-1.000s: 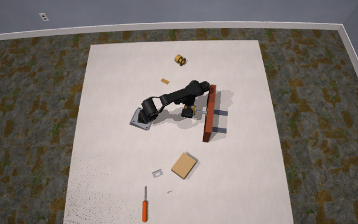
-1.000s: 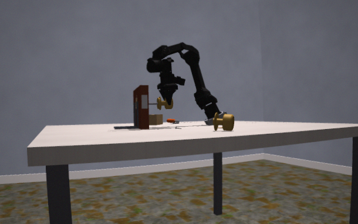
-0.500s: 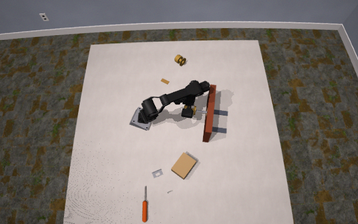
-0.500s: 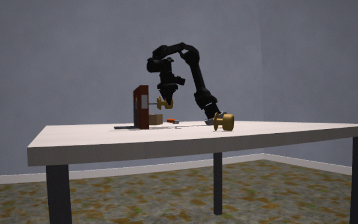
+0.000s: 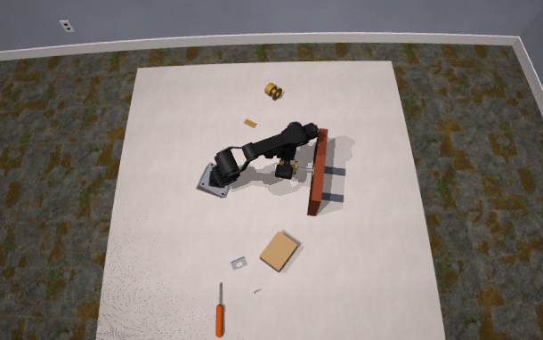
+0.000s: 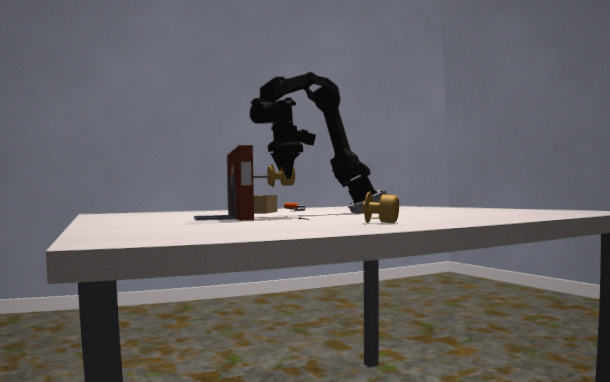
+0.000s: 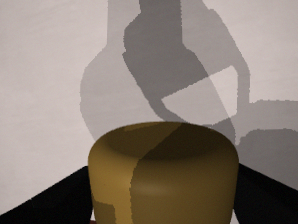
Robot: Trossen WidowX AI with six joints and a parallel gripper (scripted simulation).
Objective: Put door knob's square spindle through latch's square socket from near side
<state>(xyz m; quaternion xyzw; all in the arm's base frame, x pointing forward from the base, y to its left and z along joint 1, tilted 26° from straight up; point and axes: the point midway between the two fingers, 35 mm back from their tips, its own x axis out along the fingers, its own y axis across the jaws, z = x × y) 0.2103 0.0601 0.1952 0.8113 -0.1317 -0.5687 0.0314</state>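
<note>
Right now my hand is 13 cm short of the grey latch socket, 2 cm to the left of it and 3 cm above it. From my hand the other things lie so: red-brown wooden door slab (13 cm ahead, 2 cm to the right, 4 cm below); grey latch plate (15 cm ahead, 13 cm to the left, 3 cm below); tan plate (15 cm behind, 26 cm to the left, 14 cm below).
</note>
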